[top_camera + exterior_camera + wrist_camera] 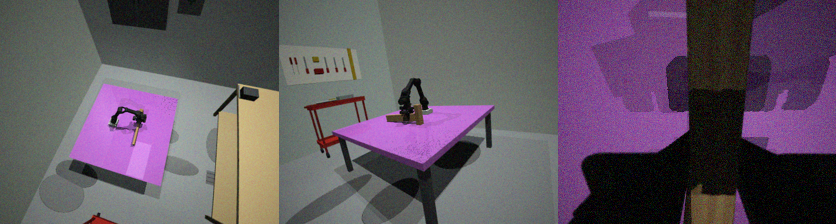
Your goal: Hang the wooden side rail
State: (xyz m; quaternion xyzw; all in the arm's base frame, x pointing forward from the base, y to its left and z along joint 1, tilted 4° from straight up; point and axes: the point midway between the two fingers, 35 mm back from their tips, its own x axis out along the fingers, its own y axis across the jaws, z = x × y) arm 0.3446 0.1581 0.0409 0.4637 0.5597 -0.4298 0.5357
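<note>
My gripper tip is now 20 mm past the wooden headboard post, 110 mm to the right of it and 40 mm below it.
</note>
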